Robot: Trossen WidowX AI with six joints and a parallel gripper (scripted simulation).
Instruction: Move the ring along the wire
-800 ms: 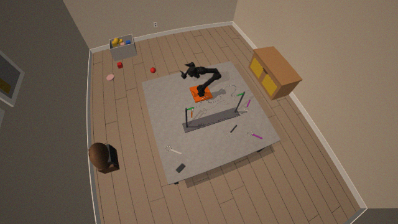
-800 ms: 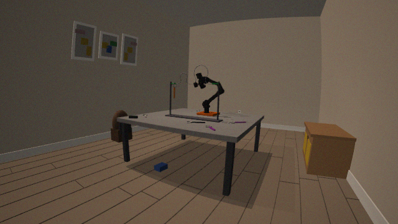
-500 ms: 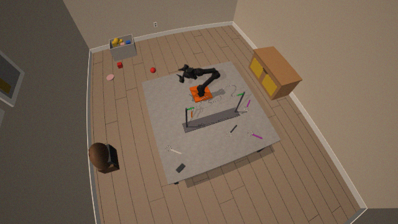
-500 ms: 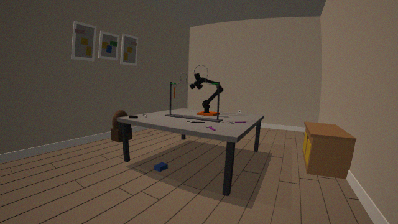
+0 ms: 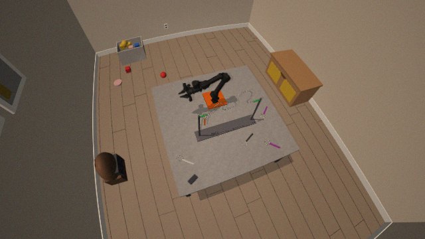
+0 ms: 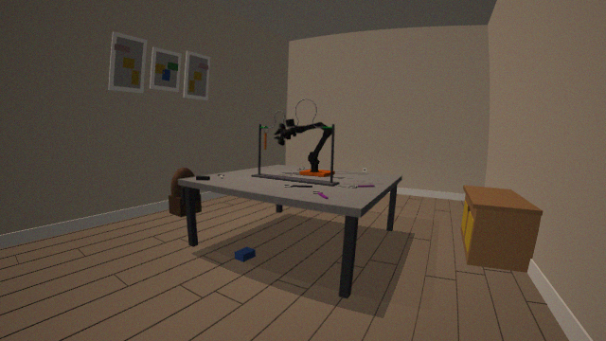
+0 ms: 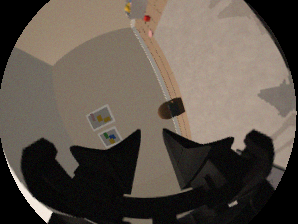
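My gripper tip is now 340 mm short of the ring with orange handle, 90 mm to the right of it and 10 mm below it. Round my gripper tip: dark block: 690 mm ahead, 290 mm below, 220 mm to the right.
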